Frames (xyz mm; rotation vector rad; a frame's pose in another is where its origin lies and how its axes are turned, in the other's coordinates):
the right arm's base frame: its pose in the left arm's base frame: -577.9 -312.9 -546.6 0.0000 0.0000 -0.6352
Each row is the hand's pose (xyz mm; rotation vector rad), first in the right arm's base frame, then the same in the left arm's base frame.
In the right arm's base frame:
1: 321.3 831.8 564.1 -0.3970 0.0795 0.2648
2: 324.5 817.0 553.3 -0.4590 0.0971 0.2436
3: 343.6 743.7 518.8 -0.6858 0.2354 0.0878
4: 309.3 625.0 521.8 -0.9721 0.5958 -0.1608
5: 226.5 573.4 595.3 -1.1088 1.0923 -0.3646
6: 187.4 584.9 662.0 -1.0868 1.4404 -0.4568
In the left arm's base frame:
1: 174.3 166.0 17.5 -0.3532 0.2000 -0.3617
2: 168.1 152.2 6.7 -0.4072 0.2364 -0.3799
3: 139.9 81.9 -27.8 -0.5847 0.4429 -0.5191
4: 41.9 6.7 -24.8 -0.7554 0.8908 -0.7240
5: -55.4 14.3 48.7 -0.7370 1.4321 -0.8608
6: -80.0 46.7 115.4 -0.6056 1.7750 -0.9010

